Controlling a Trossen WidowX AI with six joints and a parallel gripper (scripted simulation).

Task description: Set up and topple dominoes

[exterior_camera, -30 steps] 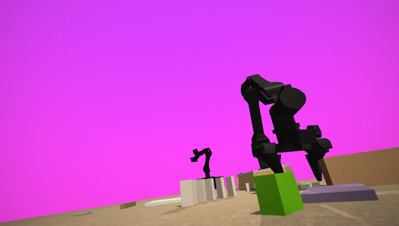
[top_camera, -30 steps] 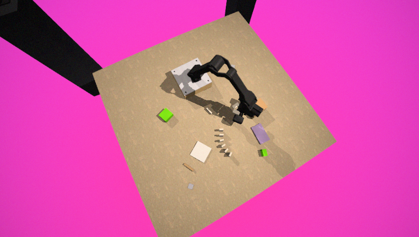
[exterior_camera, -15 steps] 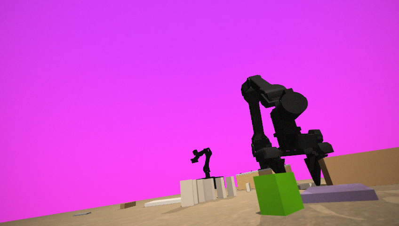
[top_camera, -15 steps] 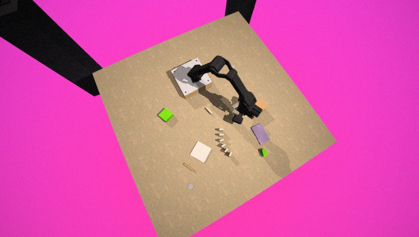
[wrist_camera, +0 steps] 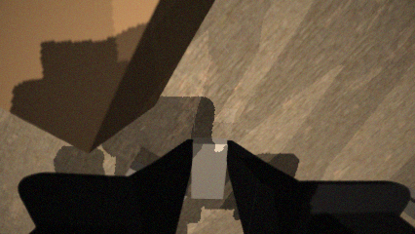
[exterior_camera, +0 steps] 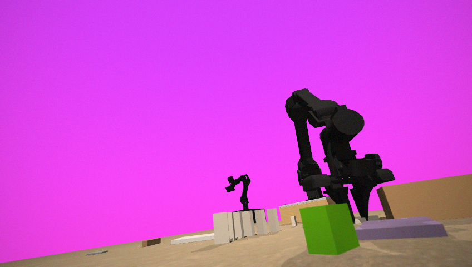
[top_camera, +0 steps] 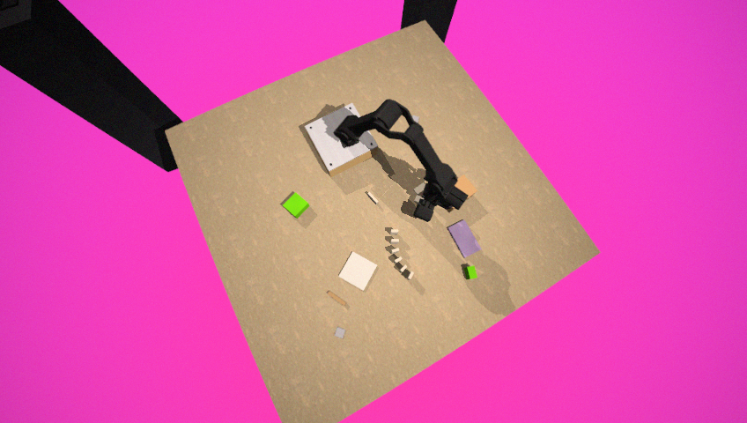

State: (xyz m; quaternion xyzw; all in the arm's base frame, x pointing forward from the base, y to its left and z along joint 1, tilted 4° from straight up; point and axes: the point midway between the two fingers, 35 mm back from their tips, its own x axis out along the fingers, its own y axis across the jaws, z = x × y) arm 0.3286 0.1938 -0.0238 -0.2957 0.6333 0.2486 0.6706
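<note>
The orange box lies 2 cm ahead of my gripper tip, 12 cm to the left of it and 3 cm above it. Round my gripper tip: white tile: 15 cm ahead, 33 cm to the right; purple slab: 18 cm ahead, 8 cm to the left; small green cube: 30 cm ahead, 4 cm to the left, 2 cm above.
</note>
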